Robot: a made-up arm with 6 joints.
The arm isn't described. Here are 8 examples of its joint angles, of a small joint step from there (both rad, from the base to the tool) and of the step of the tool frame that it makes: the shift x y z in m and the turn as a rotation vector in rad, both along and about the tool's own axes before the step.
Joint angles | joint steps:
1: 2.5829 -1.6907 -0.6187 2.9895 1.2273 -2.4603 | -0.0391 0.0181 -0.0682 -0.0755 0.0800 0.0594
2: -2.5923 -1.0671 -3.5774 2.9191 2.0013 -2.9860 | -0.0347 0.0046 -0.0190 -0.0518 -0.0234 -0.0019
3: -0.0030 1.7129 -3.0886 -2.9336 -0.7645 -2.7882 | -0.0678 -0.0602 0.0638 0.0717 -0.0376 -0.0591
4: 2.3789 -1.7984 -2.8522 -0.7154 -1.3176 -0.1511 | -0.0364 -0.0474 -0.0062 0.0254 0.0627 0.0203
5: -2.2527 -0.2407 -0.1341 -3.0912 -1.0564 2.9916 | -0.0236 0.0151 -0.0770 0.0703 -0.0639 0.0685
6: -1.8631 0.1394 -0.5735 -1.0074 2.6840 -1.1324 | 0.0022 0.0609 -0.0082 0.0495 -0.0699 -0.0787
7: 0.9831 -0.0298 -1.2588 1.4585 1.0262 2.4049 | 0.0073 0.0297 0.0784 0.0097 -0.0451 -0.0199
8: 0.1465 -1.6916 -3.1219 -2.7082 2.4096 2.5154 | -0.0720 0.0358 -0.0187 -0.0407 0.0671 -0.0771
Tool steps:
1: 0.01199 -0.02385 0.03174 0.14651 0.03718 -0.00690
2: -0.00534 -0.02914 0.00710 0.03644 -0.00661 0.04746
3: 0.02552 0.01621 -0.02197 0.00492 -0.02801 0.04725
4: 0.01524 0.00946 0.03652 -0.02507 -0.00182 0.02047
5: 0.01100 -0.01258 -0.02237 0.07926 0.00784 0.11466
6: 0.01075 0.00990 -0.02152 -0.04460 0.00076 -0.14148
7: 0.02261 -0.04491 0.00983 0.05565 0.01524 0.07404
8: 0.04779 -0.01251 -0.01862 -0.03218 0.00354 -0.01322
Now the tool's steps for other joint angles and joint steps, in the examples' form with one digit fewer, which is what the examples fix.
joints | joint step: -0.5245 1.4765 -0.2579 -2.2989 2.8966 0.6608 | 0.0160 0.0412 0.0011 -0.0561 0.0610 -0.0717
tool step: 0.0052 0.0151 -0.0046 -0.0683 -0.0037 -0.0205
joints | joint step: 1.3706 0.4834 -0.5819 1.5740 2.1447 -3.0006 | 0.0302 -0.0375 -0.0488 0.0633 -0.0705 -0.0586
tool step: 0.0026 0.0234 0.0095 0.0084 -0.0646 -0.1496
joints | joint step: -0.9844 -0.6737 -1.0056 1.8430 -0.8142 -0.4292 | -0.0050 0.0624 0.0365 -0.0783 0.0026 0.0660
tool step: -0.0136 0.0020 0.0196 -0.0174 0.0199 -0.0571
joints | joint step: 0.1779 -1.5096 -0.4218 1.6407 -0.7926 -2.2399 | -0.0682 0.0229 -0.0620 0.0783 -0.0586 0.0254
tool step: 0.0006 0.0118 -0.0186 -0.0883 -0.0776 0.0950
